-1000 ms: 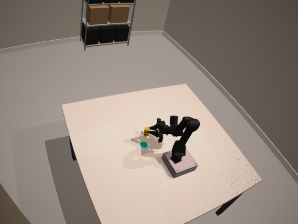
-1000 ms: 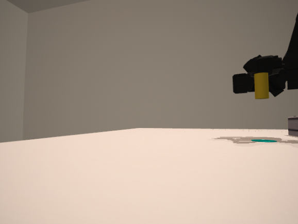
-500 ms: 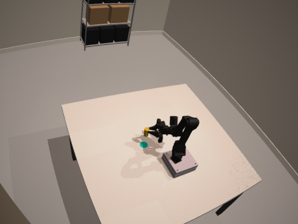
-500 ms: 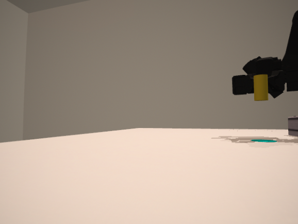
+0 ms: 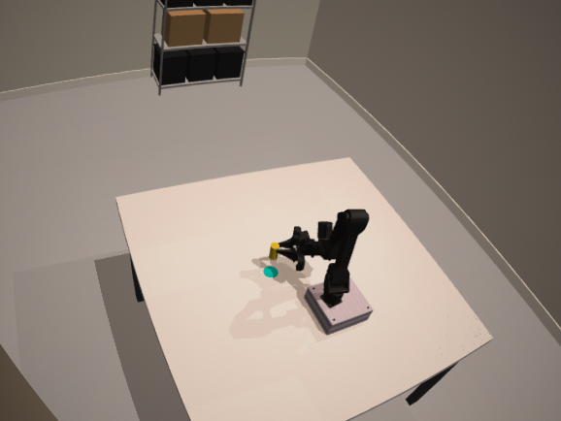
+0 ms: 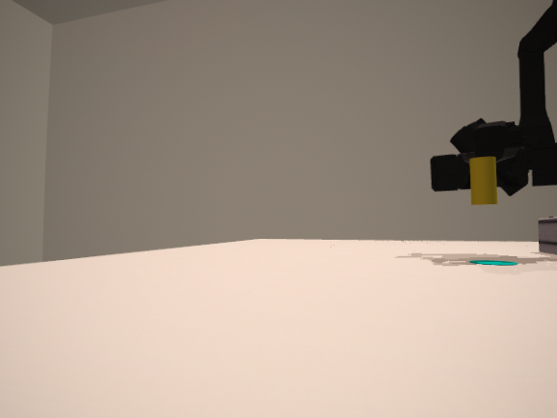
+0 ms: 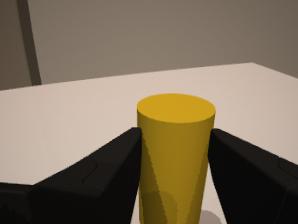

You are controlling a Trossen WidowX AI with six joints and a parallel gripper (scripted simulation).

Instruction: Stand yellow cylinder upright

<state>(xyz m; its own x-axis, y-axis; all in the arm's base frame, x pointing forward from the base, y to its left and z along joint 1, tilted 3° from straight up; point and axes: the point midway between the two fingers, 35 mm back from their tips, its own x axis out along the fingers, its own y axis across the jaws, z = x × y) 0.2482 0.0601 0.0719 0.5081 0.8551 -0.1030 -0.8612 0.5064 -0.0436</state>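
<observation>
Right now the cyan circle is 140 mm below my gripper tip and 10 mm behind it. Also, from my gripper tip: yellow tall cylinder: 20 mm below.
</observation>
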